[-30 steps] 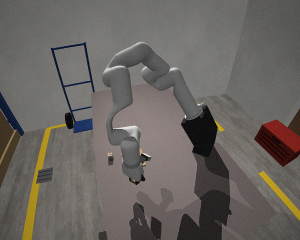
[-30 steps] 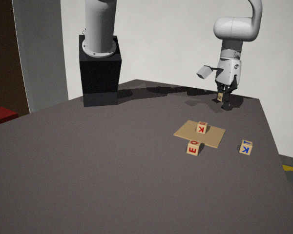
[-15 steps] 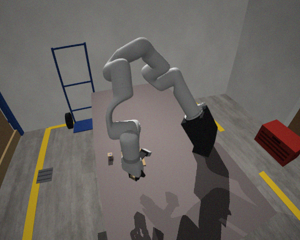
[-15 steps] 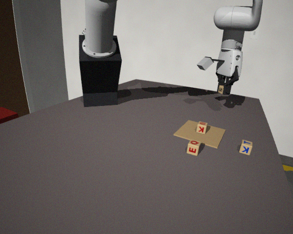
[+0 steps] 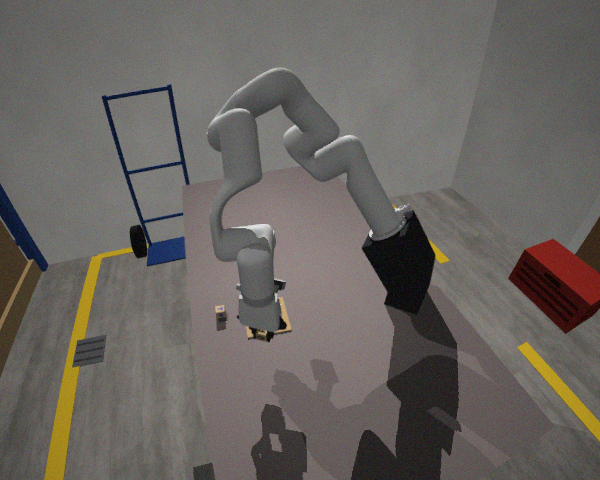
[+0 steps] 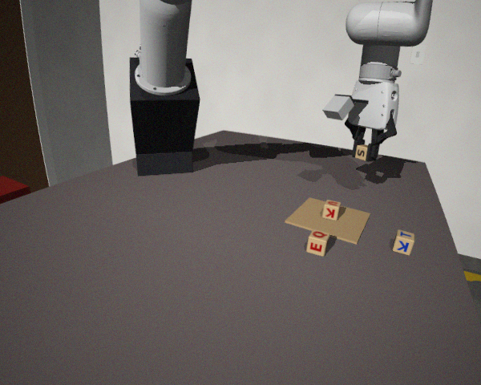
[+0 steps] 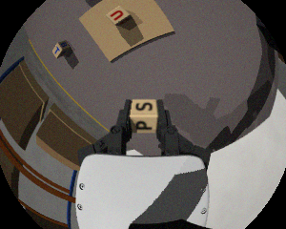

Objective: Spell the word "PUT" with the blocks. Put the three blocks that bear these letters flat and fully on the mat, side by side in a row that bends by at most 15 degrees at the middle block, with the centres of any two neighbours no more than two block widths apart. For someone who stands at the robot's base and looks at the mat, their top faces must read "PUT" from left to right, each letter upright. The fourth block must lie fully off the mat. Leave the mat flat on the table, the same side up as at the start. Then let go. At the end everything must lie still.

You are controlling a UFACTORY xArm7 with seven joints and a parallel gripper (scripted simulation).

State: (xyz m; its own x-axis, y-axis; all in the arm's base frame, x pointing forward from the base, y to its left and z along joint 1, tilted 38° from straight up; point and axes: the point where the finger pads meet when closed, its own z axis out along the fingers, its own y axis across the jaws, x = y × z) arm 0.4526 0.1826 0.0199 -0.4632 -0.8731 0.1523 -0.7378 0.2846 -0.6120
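The tan mat lies 3 cm behind my hand, 14 cm to the right of it and 12 cm below it.
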